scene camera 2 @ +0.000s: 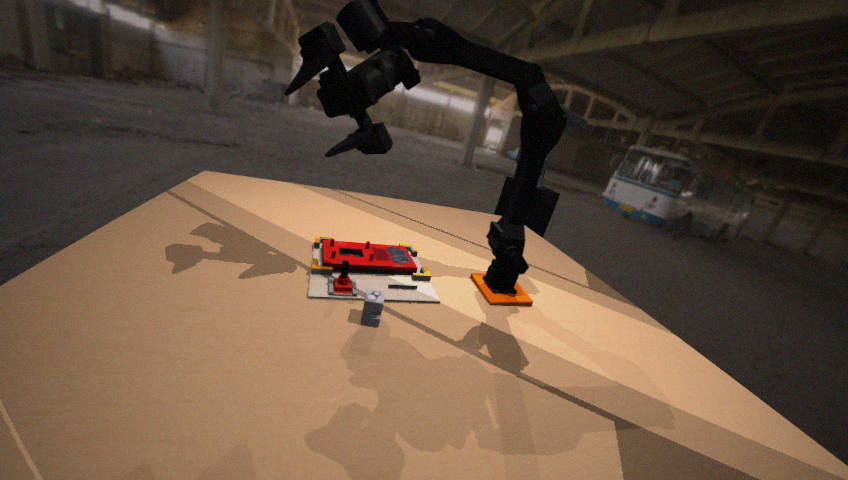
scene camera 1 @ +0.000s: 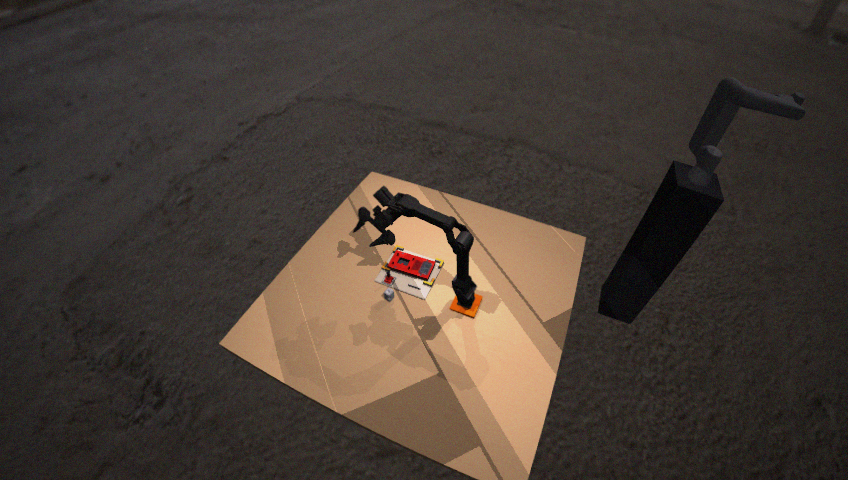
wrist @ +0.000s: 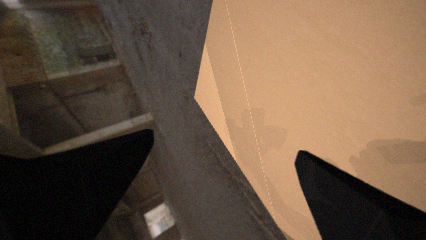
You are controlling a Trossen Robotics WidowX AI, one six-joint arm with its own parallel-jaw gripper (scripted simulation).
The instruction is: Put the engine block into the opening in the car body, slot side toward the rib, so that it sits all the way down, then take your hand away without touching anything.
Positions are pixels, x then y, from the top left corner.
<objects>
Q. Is my gripper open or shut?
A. Open.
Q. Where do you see a red car body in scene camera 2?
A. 365, 258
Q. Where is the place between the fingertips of my gripper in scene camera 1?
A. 361, 239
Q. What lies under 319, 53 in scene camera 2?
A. My gripper.
</objects>
